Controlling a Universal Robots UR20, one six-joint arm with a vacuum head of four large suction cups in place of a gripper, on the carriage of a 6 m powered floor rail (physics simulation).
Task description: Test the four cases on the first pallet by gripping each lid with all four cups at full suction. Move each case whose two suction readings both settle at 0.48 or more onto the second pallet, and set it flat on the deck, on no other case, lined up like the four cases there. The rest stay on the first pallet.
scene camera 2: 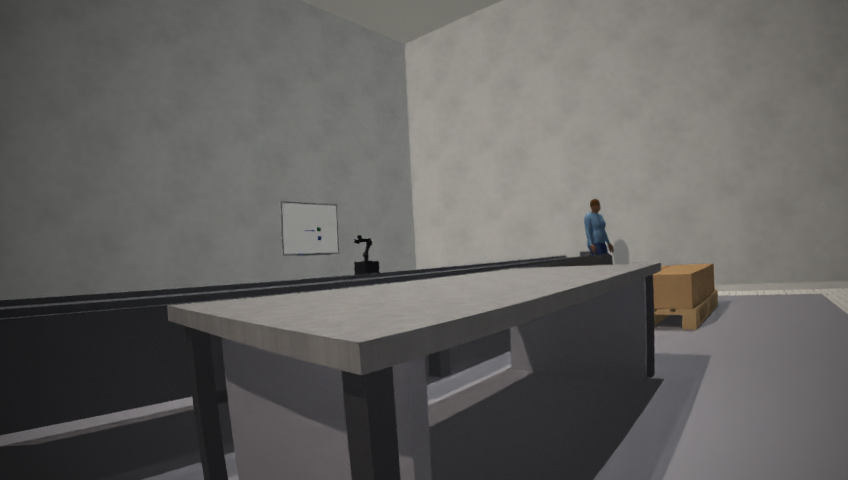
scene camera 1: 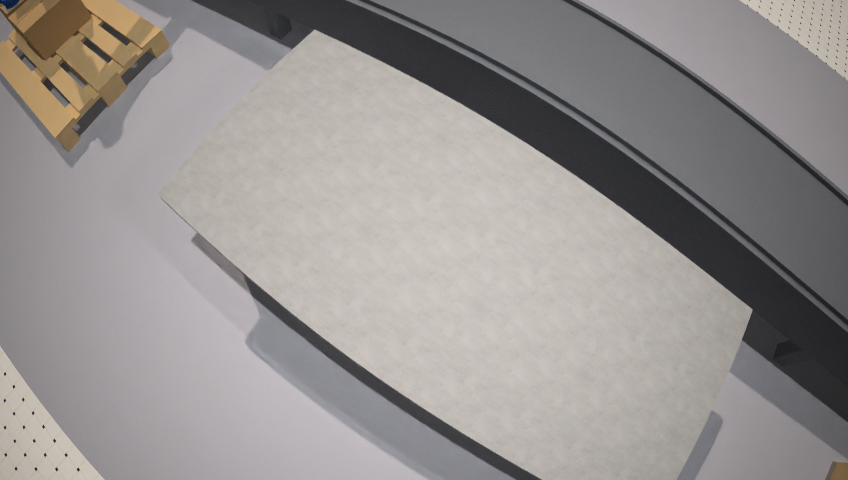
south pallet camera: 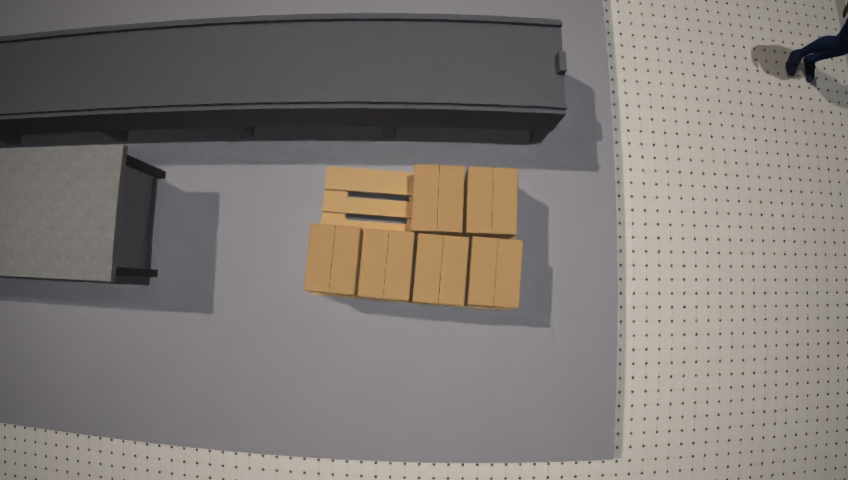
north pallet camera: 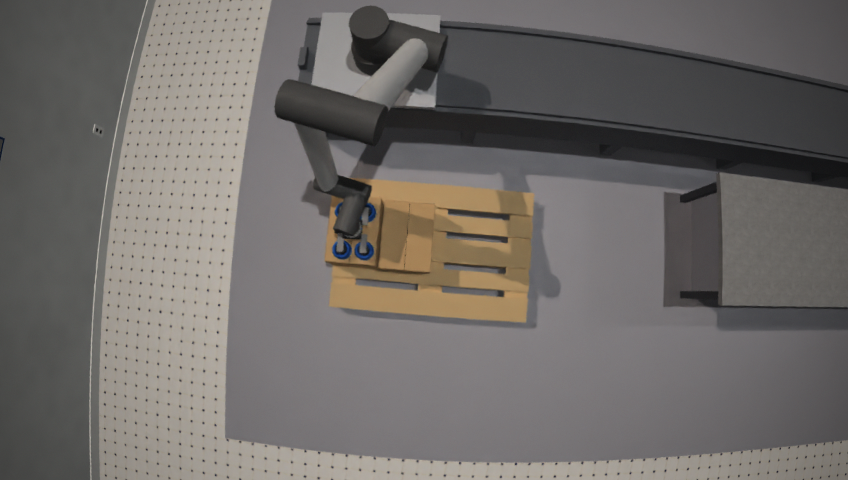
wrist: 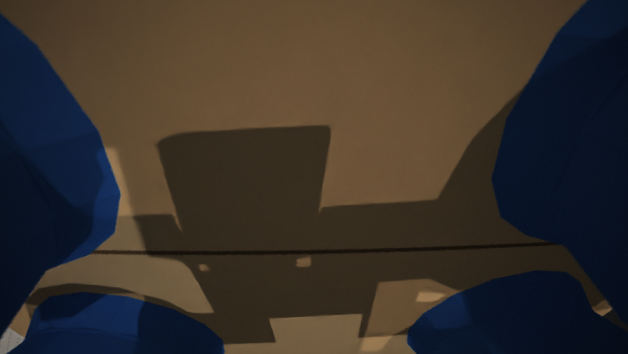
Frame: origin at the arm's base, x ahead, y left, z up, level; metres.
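Seen in the pictures: end effector, tool point: (wrist: pixel 309 235).
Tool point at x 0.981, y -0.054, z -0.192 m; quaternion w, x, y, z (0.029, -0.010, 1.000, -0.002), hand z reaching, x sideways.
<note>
Offsets run from my tool point to a thing's top centre. Level surfaces: height alone.
My vacuum head (north pallet camera: pixel 353 230) is over the outermost case {0.010 m back, 0.012 m right, 0.027 m up} (north pallet camera: pixel 352 262) (wrist: pixel 250 75) on the first pallet (north pallet camera: pixel 428 309) (scene camera 1: pixel 35 98). In the wrist view its blue cups look pressed onto the lid, on both sides of the dark lid seam. I take it as gripping that case, which sits in the pallet's row with no visible lift. The cup undersides are hidden. A second case {0.003 m ahead, 0.290 m left, 0.013 m up} (north pallet camera: pixel 419 237) stands right beside it. On the second pallet (south pallet camera: pixel 367 205), several cases (south pallet camera: pixel 332 259) fill the near row; two cases (south pallet camera: pixel 439 198) (south pallet camera: pixel 491 201) stand behind them at the right.
A long table {0.152 m up} (scene camera 1: pixel 416 237) (scene camera 2: pixel 416 297) (north pallet camera: pixel 785 237) (south pallet camera: pixel 59 208) stands between the pallets. The floor rail (north pallet camera: pixel 595 71) (south pallet camera: pixel 285 65) runs behind them. A person (scene camera 2: pixel 596 228) (south pallet camera: pixel 824 50) is beyond the rail's far end. Bare slats show at the second pallet's rear left.
</note>
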